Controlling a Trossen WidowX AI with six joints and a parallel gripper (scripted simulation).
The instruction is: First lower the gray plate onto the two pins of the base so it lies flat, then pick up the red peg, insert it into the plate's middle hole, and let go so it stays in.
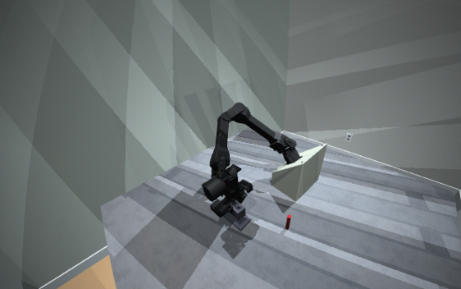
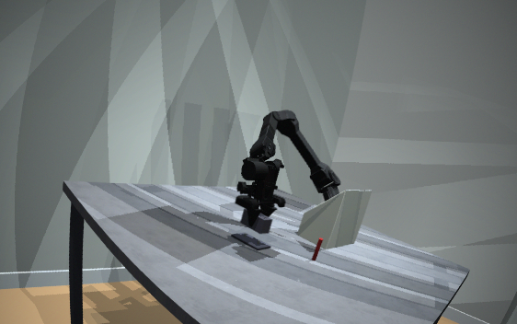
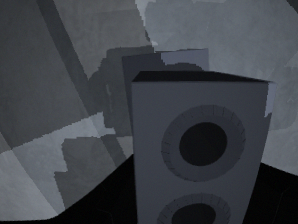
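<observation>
My gripper tip is now 30 mm below the gray plate. From my gripper tip the other things lie so: base (50 mm below); red peg (140 mm behind, 170 mm to the left, 20 mm below).
</observation>
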